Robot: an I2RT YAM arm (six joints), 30 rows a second.
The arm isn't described. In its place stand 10 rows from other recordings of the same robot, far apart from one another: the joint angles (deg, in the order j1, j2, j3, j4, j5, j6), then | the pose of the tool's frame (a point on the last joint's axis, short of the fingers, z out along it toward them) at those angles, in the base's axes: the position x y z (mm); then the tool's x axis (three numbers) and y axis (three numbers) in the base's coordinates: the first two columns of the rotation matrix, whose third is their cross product.
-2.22, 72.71, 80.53, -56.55, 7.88, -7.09 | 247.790, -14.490, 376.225, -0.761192, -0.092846, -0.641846, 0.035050, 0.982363, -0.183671
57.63, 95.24, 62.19, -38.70, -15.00, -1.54 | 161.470, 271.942, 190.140, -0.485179, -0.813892, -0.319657, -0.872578, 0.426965, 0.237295
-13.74, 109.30, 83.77, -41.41, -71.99, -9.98 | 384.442, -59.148, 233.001, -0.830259, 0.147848, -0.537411, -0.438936, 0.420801, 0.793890
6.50, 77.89, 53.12, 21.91, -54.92, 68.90 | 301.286, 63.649, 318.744, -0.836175, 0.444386, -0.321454, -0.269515, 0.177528, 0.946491
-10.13, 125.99, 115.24, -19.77, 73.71, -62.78 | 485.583, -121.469, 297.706, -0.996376, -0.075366, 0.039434, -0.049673, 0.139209, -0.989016
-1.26, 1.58, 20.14, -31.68, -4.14, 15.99 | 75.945, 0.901, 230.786, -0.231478, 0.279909, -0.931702, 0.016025, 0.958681, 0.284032
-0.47, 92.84, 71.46, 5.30, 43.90, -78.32 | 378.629, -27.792, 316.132, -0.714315, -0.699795, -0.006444, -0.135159, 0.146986, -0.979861
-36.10, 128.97, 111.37, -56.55, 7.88, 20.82 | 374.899, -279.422, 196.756, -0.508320, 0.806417, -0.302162, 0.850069, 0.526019, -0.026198
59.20, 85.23, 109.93, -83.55, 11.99, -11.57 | 135.310, 212.543, 440.342, -0.271827, -0.839145, -0.471111, -0.857132, 0.433685, -0.277924
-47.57, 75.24, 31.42, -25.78, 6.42, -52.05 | 138.195, -157.083, 139.928, -0.988008, -0.080558, -0.131720, -0.031418, 0.940147, -0.339317
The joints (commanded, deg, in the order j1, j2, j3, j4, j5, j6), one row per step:
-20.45, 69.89, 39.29, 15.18, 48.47, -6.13
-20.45, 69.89, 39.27, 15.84, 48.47, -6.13
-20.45, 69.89, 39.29, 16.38, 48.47, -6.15
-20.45, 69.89, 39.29, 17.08, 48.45, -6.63
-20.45, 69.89, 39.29, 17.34, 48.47, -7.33
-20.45, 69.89, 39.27, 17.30, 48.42, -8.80
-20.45, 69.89, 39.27, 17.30, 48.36, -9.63
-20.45, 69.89, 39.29, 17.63, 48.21, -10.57
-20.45, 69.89, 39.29, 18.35, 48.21, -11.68
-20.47, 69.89, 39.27, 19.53, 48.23, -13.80
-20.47, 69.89, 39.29, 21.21, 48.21, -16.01
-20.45, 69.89, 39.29, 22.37, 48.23, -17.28
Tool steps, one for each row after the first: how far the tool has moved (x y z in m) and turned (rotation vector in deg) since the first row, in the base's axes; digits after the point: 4 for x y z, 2 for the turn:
0.0002, -0.0001, 0.0010, -0.22, -0.60, 0.00
0.0005, -0.0002, 0.0020, -0.43, -1.11, 0.00
0.0008, -0.0003, 0.0031, -0.83, -1.32, 0.10
0.0009, -0.0003, 0.0036, -1.16, -0.91, 0.20
0.0008, -0.0003, 0.0034, -1.63, 0.50, 0.49
0.0009, -0.0003, 0.0034, -1.90, 1.26, 0.68
0.0011, -0.0003, 0.0040, -2.32, 1.79, 0.98
0.0014, -0.0004, 0.0052, -2.96, 2.15, 1.13
0.0017, -0.0006, 0.0071, -4.10, 3.03, 1.38
0.0022, -0.0008, 0.0100, -5.48, 3.49, 1.64
0.0025, -0.0008, 0.0120, -6.34, 3.59, 1.75

